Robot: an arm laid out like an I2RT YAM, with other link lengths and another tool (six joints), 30 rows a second.
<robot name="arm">
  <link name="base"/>
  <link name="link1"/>
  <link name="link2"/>
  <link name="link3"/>
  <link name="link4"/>
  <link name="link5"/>
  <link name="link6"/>
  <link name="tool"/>
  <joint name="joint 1" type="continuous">
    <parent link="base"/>
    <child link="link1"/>
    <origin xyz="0 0 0.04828" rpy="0 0 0"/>
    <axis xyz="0 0 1"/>
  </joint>
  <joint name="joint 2" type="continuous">
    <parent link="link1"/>
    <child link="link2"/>
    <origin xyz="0.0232 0.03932 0.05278" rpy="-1.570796 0 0"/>
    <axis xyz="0 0 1"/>
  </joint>
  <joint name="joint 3" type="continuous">
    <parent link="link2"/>
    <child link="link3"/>
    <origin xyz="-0.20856 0 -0.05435" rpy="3.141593 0 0"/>
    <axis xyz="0 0 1"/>
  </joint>
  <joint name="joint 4" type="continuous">
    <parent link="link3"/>
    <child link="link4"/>
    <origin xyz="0.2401 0.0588 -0.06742" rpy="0 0 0"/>
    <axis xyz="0 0 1"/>
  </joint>
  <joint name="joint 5" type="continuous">
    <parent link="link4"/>
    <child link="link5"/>
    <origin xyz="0.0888 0.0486 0.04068" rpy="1.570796 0 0"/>
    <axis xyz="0 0 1"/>
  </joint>
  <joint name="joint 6" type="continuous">
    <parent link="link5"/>
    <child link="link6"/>
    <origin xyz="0.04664 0 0.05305" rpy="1.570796 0 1.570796"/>
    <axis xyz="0 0 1"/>
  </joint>
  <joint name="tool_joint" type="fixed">
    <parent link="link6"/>
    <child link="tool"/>
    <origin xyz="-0.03 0.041 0.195" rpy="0.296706 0 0.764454"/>
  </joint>
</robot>
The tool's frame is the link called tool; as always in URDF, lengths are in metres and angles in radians. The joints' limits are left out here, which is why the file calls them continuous.
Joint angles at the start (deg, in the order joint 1, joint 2, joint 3, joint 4, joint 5, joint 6): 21.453, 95.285, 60.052, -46.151, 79.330, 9.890
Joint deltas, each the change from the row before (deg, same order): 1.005, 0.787, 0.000, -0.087, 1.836, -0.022; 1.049, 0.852, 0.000, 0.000, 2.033, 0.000; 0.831, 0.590, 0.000, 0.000, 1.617, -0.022; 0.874, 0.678, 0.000, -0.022, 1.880, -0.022; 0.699, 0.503, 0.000, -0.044, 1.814, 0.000; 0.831, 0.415, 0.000, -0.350, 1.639, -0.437; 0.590, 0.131, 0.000, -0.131, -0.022, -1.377; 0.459, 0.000, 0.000, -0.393, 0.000, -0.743
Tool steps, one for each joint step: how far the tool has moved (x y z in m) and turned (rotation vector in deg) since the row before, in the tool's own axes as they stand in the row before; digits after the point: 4 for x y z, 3 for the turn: 0.0001, -0.0048, -0.0014, 1.857, 0.010, -1.103; 0.0001, -0.0056, -0.0013, 2.072, 0.083, -1.056; 0.0002, -0.0050, -0.0010, 1.676, 0.074, -0.749; 0.0006, -0.0058, -0.0009, 1.924, 0.158, -0.868; 0.0014, -0.0059, -0.0002, 1.807, 0.306, -0.695; 0.0017, -0.0061, -0.0009, 1.750, -0.087, -1.240; -0.0008, -0.0015, -0.0022, 0.307, -0.963, -1.418; 0.0000, -0.0014, -0.0017, 0.262, -0.693, -0.975
